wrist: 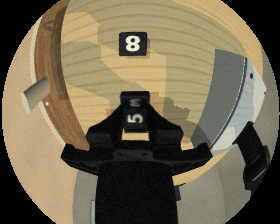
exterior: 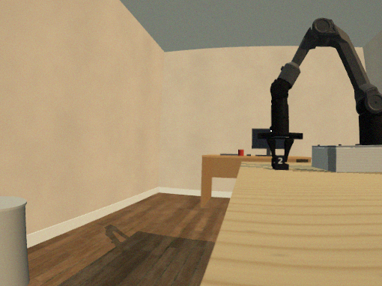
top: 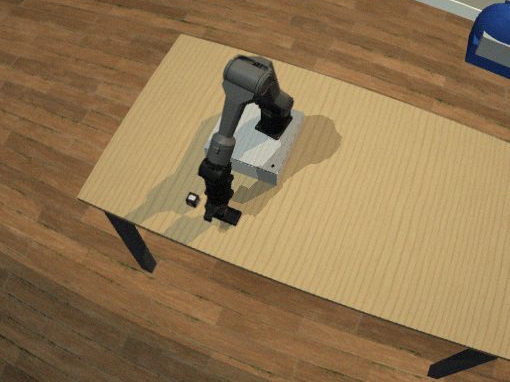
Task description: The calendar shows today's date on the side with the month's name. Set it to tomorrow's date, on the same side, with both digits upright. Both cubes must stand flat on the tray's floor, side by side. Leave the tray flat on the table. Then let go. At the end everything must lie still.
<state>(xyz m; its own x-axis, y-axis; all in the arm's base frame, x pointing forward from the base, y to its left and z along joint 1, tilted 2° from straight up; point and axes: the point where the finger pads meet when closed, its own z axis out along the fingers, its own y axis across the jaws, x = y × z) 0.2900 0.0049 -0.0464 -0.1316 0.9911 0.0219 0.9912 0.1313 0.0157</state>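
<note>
My hand is right at the black calendar cube. Round my hand: calendar tray (20 mm to the left, 20 mm below).
</note>
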